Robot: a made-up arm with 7 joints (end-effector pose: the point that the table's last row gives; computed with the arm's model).
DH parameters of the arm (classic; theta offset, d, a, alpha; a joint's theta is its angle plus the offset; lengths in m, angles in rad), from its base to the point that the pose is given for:
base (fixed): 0 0.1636 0 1.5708
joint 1: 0 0.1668 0.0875 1.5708
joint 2: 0 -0.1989 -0.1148 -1.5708
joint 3: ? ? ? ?
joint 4: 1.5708 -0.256 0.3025 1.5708
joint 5: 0 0.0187 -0.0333 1.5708
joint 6: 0.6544 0 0.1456 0
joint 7: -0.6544 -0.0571 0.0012 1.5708
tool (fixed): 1.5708 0.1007 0 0
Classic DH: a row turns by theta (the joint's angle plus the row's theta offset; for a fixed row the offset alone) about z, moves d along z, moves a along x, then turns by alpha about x.
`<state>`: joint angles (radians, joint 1 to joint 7).
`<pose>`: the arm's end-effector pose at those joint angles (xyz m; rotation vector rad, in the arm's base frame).
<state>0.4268 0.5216 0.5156 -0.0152 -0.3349 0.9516 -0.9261</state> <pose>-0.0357 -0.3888 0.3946 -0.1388 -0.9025 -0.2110</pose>
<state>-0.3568 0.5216 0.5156 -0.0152 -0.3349 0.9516 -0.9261</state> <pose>0.1378 -0.3888 0.3525 -0.2019 -0.1229 -0.1373</pose>
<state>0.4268 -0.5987 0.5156 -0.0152 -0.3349 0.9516 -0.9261</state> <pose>0.1588 -0.2854 0.4831 -0.0916 -0.9109 0.9494</pose>
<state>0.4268 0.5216 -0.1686 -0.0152 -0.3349 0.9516 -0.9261</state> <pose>-0.0030 -0.3742 0.2612 0.1473 -0.2802 -0.1624</pose>
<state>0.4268 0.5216 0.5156 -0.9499 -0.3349 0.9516 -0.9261</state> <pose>0.1947 -0.2903 0.3047 0.6599 -1.2260 0.2340</pose>
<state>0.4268 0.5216 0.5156 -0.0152 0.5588 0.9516 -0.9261</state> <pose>0.0015 -0.3643 0.4313 0.2757 -0.9396 -1.0387</pose>
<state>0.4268 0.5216 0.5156 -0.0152 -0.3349 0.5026 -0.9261</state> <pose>-0.0437 -0.4069 0.3979 -0.5548 -0.8439 -0.4120</pose>
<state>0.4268 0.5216 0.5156 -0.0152 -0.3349 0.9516 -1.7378</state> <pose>0.0052 -0.3239 0.3737 -0.8896 -0.7729 -0.5701</pose>
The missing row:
joint 3: -1.5708 -0.0829 0.01 1.5708
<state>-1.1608 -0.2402 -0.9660 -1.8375 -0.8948 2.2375 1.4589</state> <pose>-0.0182 0.0419 0.3751 -0.7296 1.1504 0.5647</pose>
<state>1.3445 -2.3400 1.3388 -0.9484 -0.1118 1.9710 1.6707</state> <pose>-0.3425 -0.2007 0.1246 -0.0401 -2.8817 0.9883</pose>
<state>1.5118 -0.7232 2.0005 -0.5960 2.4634 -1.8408 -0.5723</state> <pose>-0.5509 -0.3897 0.3206 -0.4238 -0.9085 -0.1664</pose>
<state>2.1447 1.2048 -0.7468 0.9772 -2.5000 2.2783 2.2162</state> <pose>-0.2970 -0.5178 -0.1287 -1.9538 -2.2082 0.5133</pose>
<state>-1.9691 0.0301 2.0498 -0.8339 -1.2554 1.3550 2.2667</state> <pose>0.3281 -0.1226 -0.2823 -1.5716 -1.4827 -0.2903</pose>
